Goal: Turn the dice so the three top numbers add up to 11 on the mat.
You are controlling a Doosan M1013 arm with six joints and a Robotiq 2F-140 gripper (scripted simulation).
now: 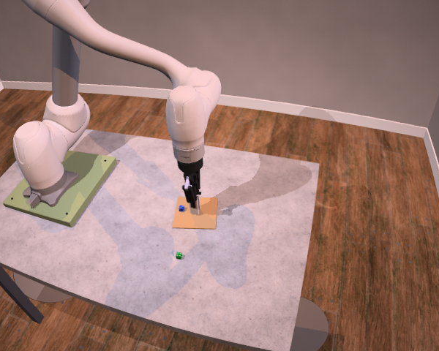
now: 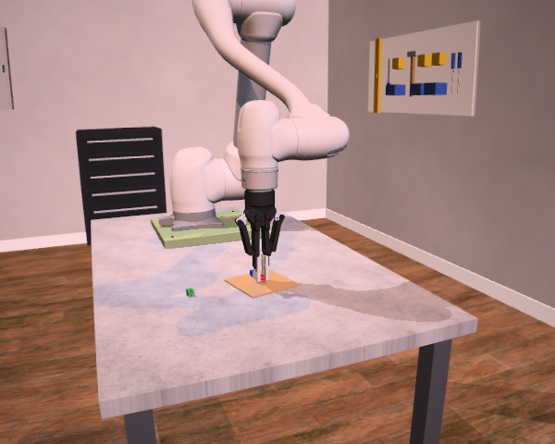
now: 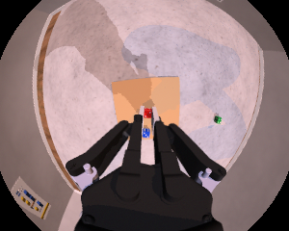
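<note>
Right now my hand is 30 mm above the red die. From my hand the other things lie so: orange mat 40 mm below; blue die 50 mm behind, 10 mm to the right, 30 mm below; green die 20 mm ahead, 190 mm to the right, 40 mm below.
</note>
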